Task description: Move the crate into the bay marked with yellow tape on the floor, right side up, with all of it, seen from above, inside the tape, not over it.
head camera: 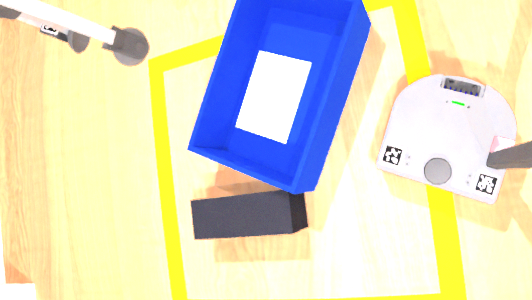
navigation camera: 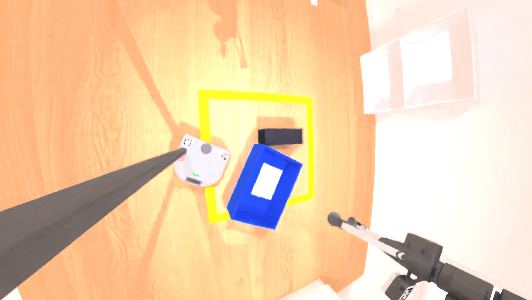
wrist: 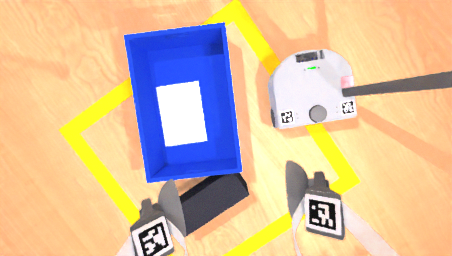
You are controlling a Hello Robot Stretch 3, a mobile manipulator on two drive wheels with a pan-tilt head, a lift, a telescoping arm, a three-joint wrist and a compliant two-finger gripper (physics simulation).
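Where they show: gripper, fingertip midpoint: (head camera: 116, 45) (navigation camera: 337, 218) (wrist: 233, 188); robot's base, link origin: (head camera: 436, 170) (navigation camera: 205, 148) (wrist: 304, 112).
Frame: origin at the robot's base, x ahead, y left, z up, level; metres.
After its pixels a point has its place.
Observation:
The blue crate (head camera: 215, 120) {x 0.055, y -0.734, z 0.133 m} (navigation camera: 245, 185) {x -0.141, y -0.346, z 0.216 m} (wrist: 220, 115) {x -0.050, y -0.417, z 0.019 m} is right side up, open at the top, with a white patch on its inside bottom. It sits at an angle partly inside the yellow tape bay (head camera: 166, 160) {x 0.278, y -0.992, z 0.001 m} (navigation camera: 205, 115) {x 0.236, y 0.102, z 0.000 m} (wrist: 100, 168) {x 0.121, y -1.070, z 0.001 m}. Its far end in the head view crosses one tape side; the navigation view shows that end beyond the tape. My gripper (head camera: 105, 44) {x -0.022, y -0.380, z 0.960 m} (navigation camera: 343, 220) {x -0.022, y -0.380, z 0.960 m} (wrist: 233, 188) {x -0.022, y -0.380, z 0.960 m} is open, its fingers apart with nothing held. In the head and navigation views it hangs outside the bay, beside a corner, away from the crate.
A black block (head camera: 240, 217) {x 0.331, y -0.525, z 0.161 m} (navigation camera: 281, 136) {x 0.315, y -0.501, z 0.161 m} (wrist: 215, 202) {x 0.324, y -0.496, z 0.161 m} lies inside the bay by the crate's other end. My base (head camera: 445, 130) {x -0.109, y -0.012, z 0.160 m} (navigation camera: 202, 162) {x -0.094, y -0.010, z 0.160 m} (wrist: 315, 90) {x -0.095, y 0.003, z 0.160 m} stands over the opposite tape side. A pale box-like unit (navigation camera: 382, 82) {x 1.681, y -1.686, z 0.141 m} stands beyond the wooden floor.

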